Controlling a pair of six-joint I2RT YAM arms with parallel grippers.
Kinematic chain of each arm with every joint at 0, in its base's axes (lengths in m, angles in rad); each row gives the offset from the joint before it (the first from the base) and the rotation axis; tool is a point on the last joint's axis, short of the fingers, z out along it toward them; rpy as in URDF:
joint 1: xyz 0 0 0.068 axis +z
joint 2: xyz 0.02 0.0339 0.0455 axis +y
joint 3: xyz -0.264 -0.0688 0 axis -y
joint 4: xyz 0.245 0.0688 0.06 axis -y
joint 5: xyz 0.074 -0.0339 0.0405 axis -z
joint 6: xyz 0.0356 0 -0.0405 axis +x
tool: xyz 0 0 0 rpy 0 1.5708 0
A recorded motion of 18 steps. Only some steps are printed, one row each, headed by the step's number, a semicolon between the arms.
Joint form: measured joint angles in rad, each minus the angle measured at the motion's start. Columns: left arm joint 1, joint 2, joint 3, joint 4, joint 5, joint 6; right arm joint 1, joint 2, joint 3, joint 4, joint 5, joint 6.
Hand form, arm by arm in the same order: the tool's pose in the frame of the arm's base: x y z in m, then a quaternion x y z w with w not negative. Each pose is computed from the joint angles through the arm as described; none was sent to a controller.
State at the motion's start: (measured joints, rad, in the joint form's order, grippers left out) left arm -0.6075 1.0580 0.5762 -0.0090 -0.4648 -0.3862; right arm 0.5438 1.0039 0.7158 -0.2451 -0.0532 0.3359
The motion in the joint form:
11: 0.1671 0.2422 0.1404 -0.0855 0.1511 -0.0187; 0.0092 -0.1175 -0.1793 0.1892 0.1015 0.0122
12: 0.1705 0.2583 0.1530 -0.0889 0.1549 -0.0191; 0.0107 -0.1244 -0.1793 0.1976 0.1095 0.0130
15: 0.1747 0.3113 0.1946 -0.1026 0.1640 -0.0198; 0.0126 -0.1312 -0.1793 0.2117 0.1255 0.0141
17: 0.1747 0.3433 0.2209 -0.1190 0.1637 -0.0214; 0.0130 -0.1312 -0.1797 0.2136 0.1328 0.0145
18: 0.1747 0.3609 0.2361 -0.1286 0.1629 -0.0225; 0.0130 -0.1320 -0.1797 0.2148 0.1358 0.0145
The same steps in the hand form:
11: 0.2498 -0.1056 0.2153 -0.05161 0.89201 -0.04639 0.44665; 0.1749 0.1059 0.2472 -0.07217 0.83183 0.22133 0.50385
12: 0.2531 -0.1063 0.2150 -0.05198 0.89363 -0.04585 0.44343; 0.1744 0.1057 0.2493 -0.06965 0.82775 0.22177 0.51068
15: 0.2634 -0.1101 0.2133 -0.05046 0.89932 -0.04360 0.43218; 0.1742 0.1053 0.2520 -0.06462 0.82218 0.22047 0.52081
17: 0.2690 -0.1127 0.2117 -0.04968 0.90374 -0.03913 0.42338; 0.1743 0.1052 0.2521 -0.06249 0.82186 0.21823 0.52252
18: 0.2722 -0.1141 0.2109 -0.04948 0.90605 -0.03647 0.41868; 0.1743 0.1050 0.2523 -0.06155 0.82134 0.21748 0.52376

